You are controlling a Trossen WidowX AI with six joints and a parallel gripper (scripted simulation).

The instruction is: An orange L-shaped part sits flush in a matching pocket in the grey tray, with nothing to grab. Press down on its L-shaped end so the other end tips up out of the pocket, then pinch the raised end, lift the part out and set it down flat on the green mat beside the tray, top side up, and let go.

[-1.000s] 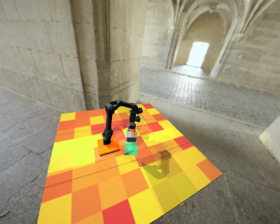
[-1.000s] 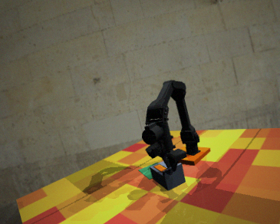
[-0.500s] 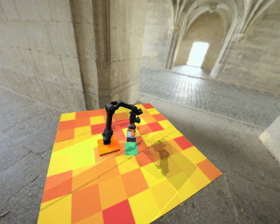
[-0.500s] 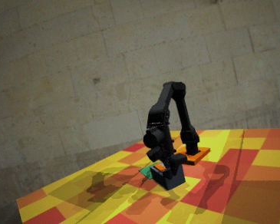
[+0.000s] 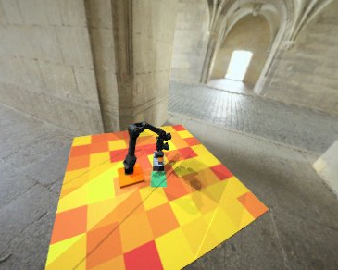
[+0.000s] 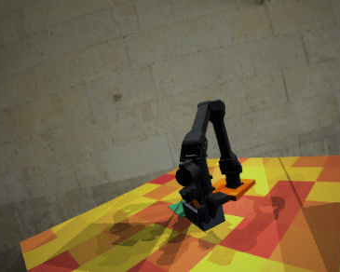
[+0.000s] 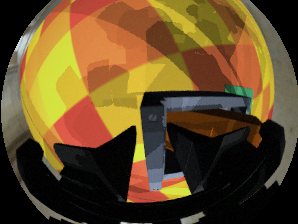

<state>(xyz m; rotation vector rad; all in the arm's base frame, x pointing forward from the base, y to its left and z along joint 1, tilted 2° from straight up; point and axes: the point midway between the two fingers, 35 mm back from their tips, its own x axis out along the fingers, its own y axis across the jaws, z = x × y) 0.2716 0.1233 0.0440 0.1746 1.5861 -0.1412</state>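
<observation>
Now: gripper tip 5 cm to the left of the orange L-shaped part, 2 cm past it and 1 cm below it. The rest, counted from my gripper tip: green mat (22 cm to the right, 5 cm below, 5 cm behind).
</observation>
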